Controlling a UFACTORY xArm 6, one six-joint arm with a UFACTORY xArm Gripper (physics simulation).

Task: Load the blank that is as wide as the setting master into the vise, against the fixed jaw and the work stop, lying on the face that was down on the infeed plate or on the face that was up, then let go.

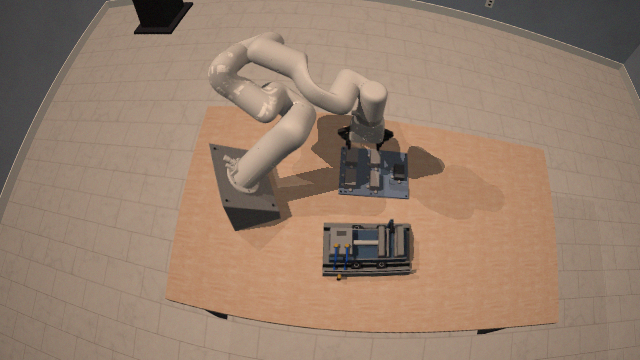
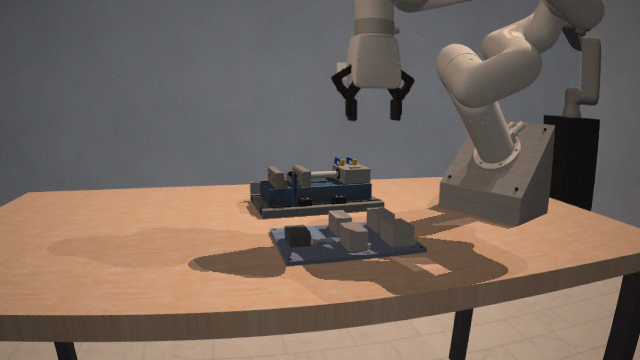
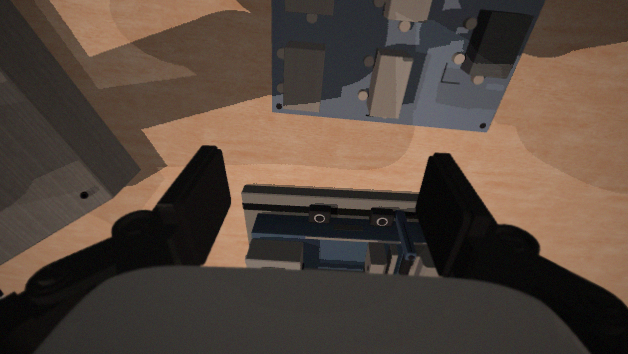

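Where they show: gripper, between the fingertips: (image 1: pixel 363 146) (image 2: pixel 374 120) (image 3: pixel 323 178); arm's base, origin of its link: (image 1: pixel 242 177) (image 2: pixel 497 152).
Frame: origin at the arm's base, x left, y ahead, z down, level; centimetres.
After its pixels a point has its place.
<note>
My gripper (image 1: pixel 364 147) {x 15.5, y 36.0, z -8.0 cm} (image 2: pixel 374 119) {x 15.5, y 36.0, z -8.0 cm} (image 3: pixel 323 178) {x 15.5, y 36.0, z -8.0 cm} is open and empty, high above the infeed plate (image 1: pixel 387 189) {x 13.6, y 47.7, z 13.9 cm} (image 2: pixel 325 254) {x 27.8, y 46.6, z 14.0 cm} (image 3: pixel 450 112) {x 13.1, y 50.8, z 14.0 cm}. Four grey blanks stand on the plate, including one (image 1: pixel 374 179) {x 14.6, y 42.2, z 10.4 cm} (image 2: pixel 340 223) (image 3: pixel 391 86) {x 15.3, y 42.3, z 10.4 cm} and another (image 1: pixel 350 177) {x 13.4, y 33.8, z 10.3 cm} (image 2: pixel 381 220) (image 3: pixel 304 77) {x 14.1, y 33.8, z 10.4 cm}. The dark setting master (image 1: pixel 399 171) {x 20.5, y 50.9, z 11.5 cm} (image 2: pixel 298 236) {x 23.6, y 50.9, z 12.0 cm} (image 3: pixel 500 42) {x 21.2, y 50.8, z 11.5 cm} is at one side. I cannot tell which blank matches its width. The vise (image 1: pixel 370 235) {x -6.7, y 44.4, z 8.8 cm} (image 2: pixel 330 192) {x -4.9, y 41.6, z 10.4 cm} (image 3: pixel 300 226) {x -5.7, y 37.3, z 10.5 cm} has a gap between its moving jaw (image 1: pixel 382 241) {x -9.3, y 48.5, z 5.2 cm} (image 2: pixel 301 176) {x -5.0, y 48.5, z 6.4 cm} and fixed jaw (image 1: pixel 400 240) {x -7.9, y 54.5, z 5.2 cm} (image 2: pixel 275 177) {x -3.1, y 54.7, z 6.2 cm}. The work stop (image 1: pixel 391 226) {x -3.6, y 50.5, z 5.3 cm} (image 2: pixel 295 186) {x -1.1, y 50.1, z 8.0 cm} (image 3: pixel 405 235) {x -1.1, y 50.0, z 7.9 cm} stands by the jaws.
The grey robot pedestal (image 1: pixel 250 200) {x -6.9, y 4.9, z 0.5 cm} (image 2: pixel 480 200) {x 5.7, y 7.0, z 10.8 cm} (image 3: pixel 45 165) {x -0.4, y 8.2, z 6.4 cm} is beside the plate and vise. Two blue handles with yellow ends (image 1: pixel 335 256) {x -17.7, y 34.8, z 3.8 cm} (image 1: pixel 346 256) {x -17.0, y 38.1, z 3.8 cm} lie over the vise's end block. Small round pins on the plate stand beside the blanks.
</note>
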